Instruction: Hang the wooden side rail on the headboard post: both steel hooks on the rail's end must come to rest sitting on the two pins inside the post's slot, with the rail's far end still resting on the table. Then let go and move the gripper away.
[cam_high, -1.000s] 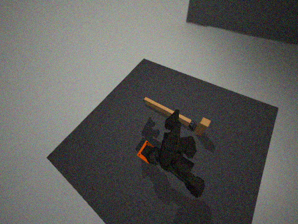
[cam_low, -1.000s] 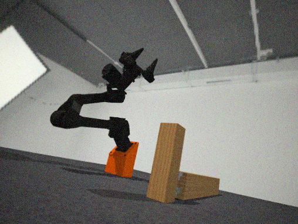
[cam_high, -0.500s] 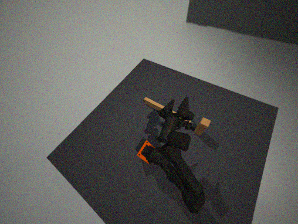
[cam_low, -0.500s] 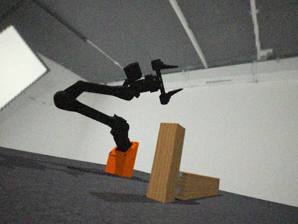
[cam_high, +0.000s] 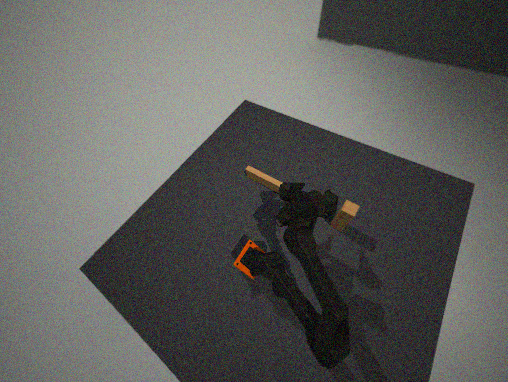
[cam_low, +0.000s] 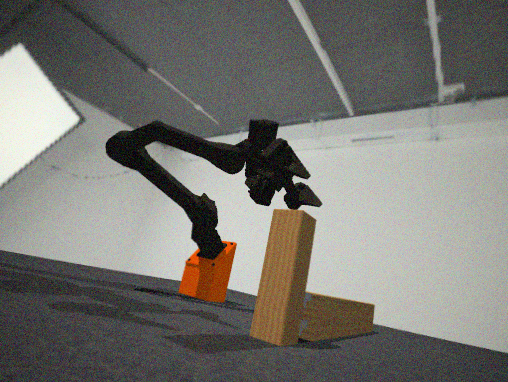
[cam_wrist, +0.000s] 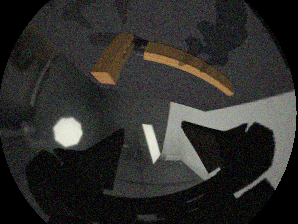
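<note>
Right now the headboard post is 30 mm ahead of my gripper tip, 130 mm to the right of it and 180 mm below it.
</note>
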